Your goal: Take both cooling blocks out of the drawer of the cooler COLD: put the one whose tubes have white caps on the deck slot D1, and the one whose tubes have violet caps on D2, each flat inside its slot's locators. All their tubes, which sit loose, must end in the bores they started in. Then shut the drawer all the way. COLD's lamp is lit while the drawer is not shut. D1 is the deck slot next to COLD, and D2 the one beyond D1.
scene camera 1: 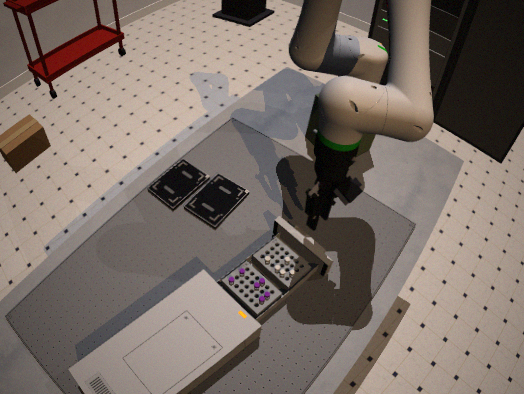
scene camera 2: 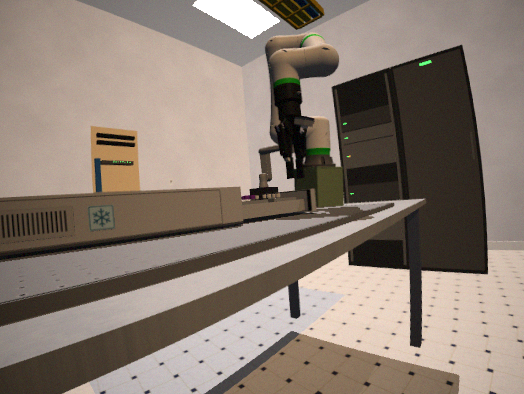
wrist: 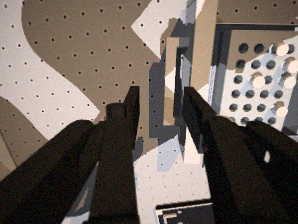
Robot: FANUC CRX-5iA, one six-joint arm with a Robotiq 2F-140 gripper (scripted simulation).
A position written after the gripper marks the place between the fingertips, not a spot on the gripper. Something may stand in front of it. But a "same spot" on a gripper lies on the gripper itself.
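Labels:
Scene camera 1 shows the gripper, and the gripper appears as well in scene camera 2 (296, 178). The wrist view has the gripper too, and on the gripper (scene camera 1: 318, 204) and (wrist: 251, 155) are the same spot.

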